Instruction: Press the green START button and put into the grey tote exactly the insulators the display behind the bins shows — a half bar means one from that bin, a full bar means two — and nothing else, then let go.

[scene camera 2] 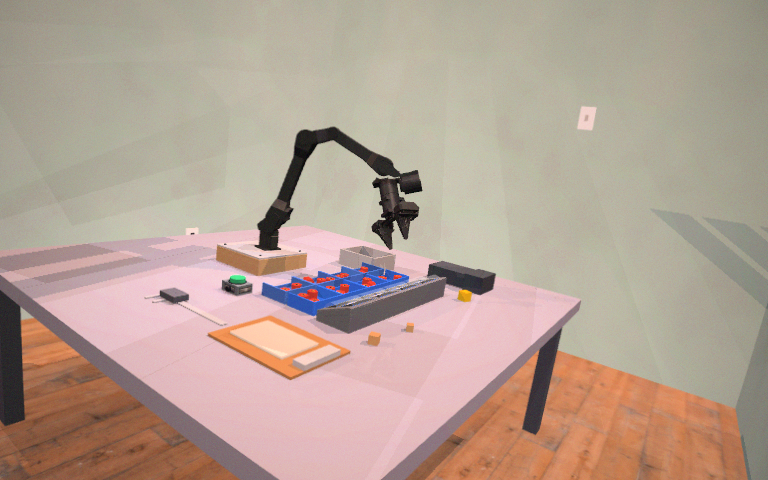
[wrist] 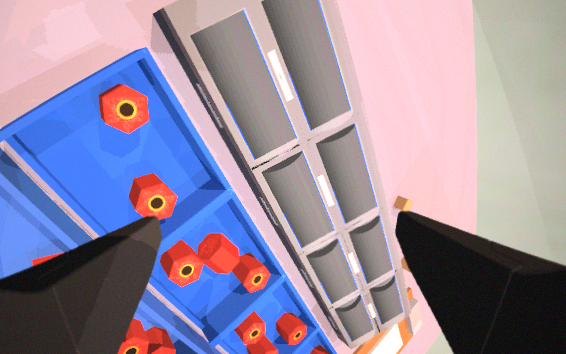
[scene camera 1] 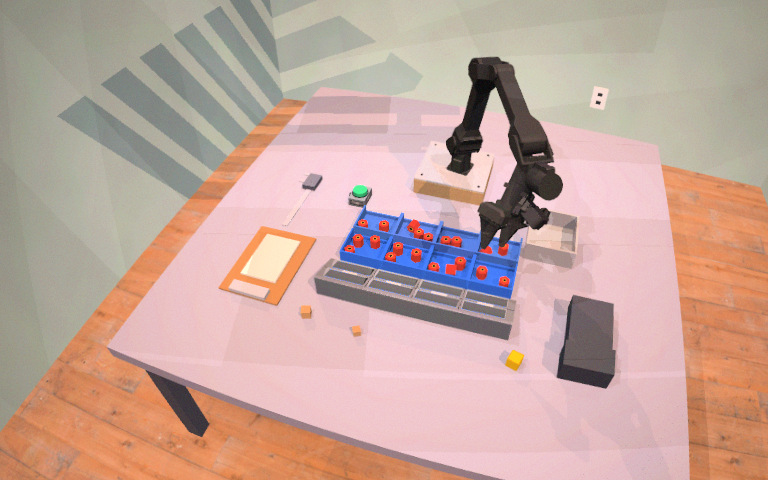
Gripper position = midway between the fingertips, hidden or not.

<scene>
My gripper (scene camera 1: 491, 247) is open, holding nothing. Also in view: a grey tote (scene camera 2: 353, 257), a black box (scene camera 1: 587, 357), a grey display bar (scene camera 1: 458, 318) and an orange board with white pad (scene camera 2: 291, 352).
My gripper is seen too in scene camera 2 (scene camera 2: 398, 244) and in the wrist view (wrist: 280, 225). The black box also shows in scene camera 2 (scene camera 2: 478, 281). The grey display bar also shows in scene camera 2 (scene camera 2: 349, 319).
</scene>
